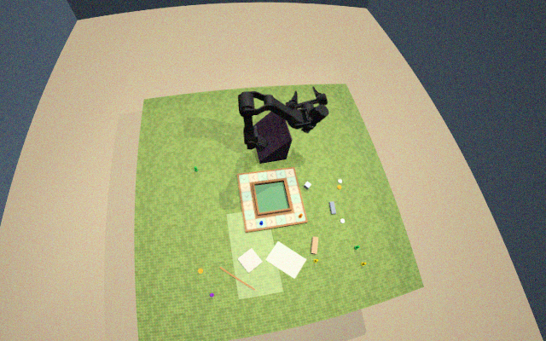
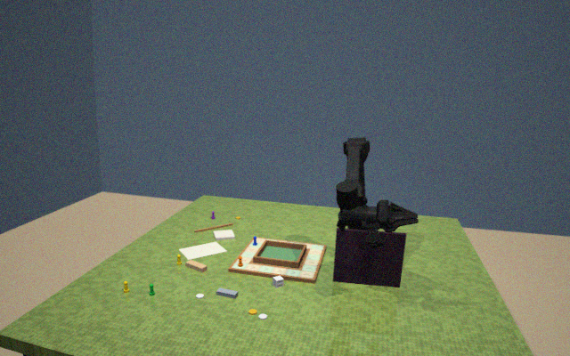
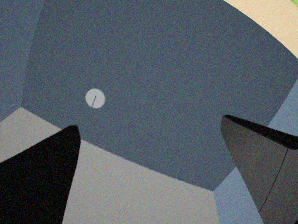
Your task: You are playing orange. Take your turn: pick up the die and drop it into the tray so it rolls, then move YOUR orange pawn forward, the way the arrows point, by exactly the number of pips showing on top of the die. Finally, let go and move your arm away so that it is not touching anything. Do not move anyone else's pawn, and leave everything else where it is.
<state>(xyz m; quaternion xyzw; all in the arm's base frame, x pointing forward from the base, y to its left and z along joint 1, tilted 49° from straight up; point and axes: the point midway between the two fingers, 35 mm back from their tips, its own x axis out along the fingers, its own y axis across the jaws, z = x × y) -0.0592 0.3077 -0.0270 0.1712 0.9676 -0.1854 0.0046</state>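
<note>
Now: the white die 38 cm ahead of my gripper tip, 26 cm below it and 9 cm to the right of it. From my gripper tip the other things lie so: orange pawn 51 cm ahead, 24 cm below, 18 cm to the right; then green tray 38 cm ahead, 27 cm to the right, 26 cm below; then grey block 52 cm ahead, 26 cm below, 1 cm to the right.
</note>
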